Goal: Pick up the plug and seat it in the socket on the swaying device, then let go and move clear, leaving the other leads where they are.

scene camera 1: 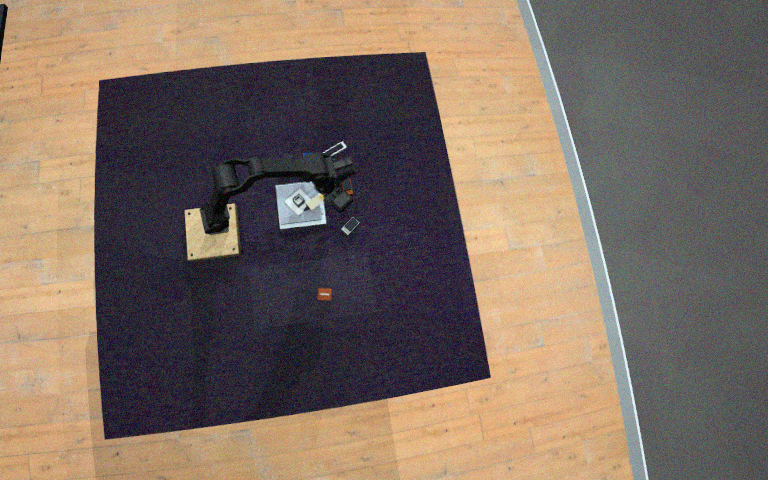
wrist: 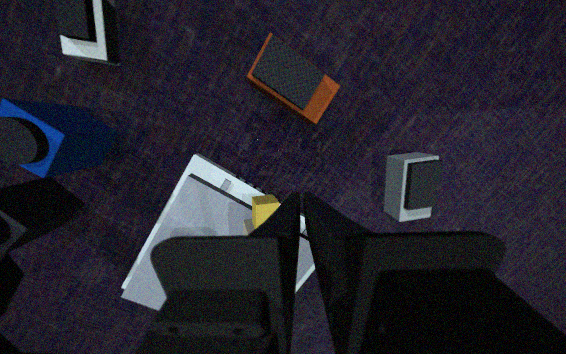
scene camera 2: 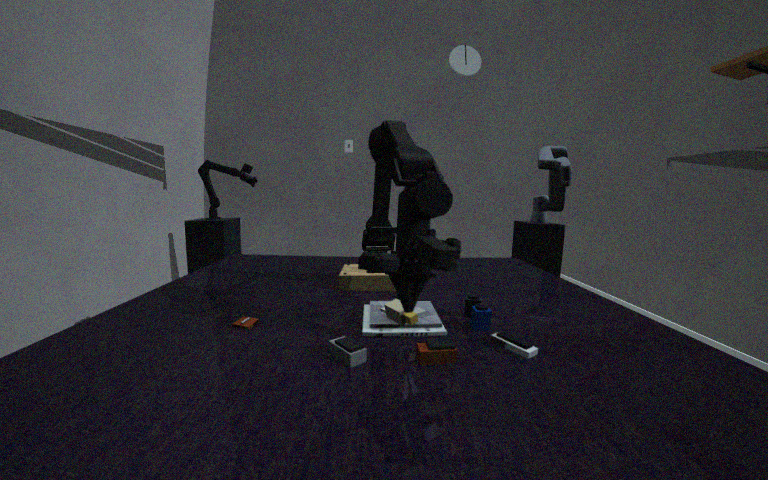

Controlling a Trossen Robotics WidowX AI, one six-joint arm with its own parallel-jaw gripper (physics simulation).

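The swaying device has a white base (scene camera 1: 303,226) (scene camera 2: 369,330) (wrist: 205,165) with a grey plate (wrist: 175,210) on top. On it sits a white square piece with a dark ring-shaped socket (scene camera 1: 298,200). The plug, a beige block (scene camera 1: 313,202) (scene camera 2: 395,308) with a yellow end (scene camera 1: 321,196) (scene camera 2: 410,318) (wrist: 265,210), lies on the device beside that piece. My gripper (scene camera 2: 410,310) (wrist: 301,198) is shut, its tips meeting with nothing visible between them. It points down at the plug's yellow end, which shows left of the tips in the wrist view. The fingers hide most of the beige part there.
An orange block (scene camera 2: 436,354) (wrist: 322,100), a grey block (scene camera 2: 353,356) (wrist: 395,190), a long white block (scene camera 2: 529,352) (wrist: 102,30) and a blue block (scene camera 2: 481,319) (wrist: 55,135) stand around the device. A flat orange piece (scene camera 1: 324,290) (scene camera 2: 245,322) lies farther off. The arm stands on a wooden base (scene camera 1: 212,249).
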